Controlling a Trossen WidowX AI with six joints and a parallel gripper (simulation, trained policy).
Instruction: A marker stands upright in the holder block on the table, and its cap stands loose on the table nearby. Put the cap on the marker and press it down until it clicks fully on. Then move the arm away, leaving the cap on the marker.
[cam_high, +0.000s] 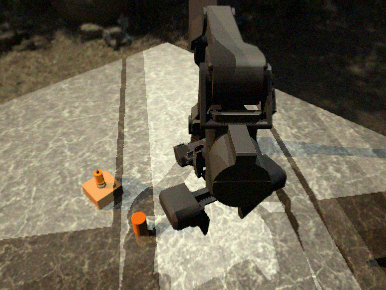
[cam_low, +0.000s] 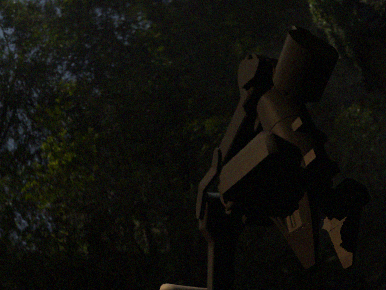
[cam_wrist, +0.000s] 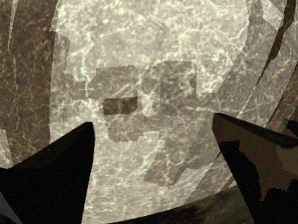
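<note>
Right now the orange cap is 50 mm ahead of my gripper tip, 180 mm to the right of it and 130 mm below it. Also, from my gripper tip: orange marker 50 mm ahead, 320 mm to the right, 100 mm below.
</note>
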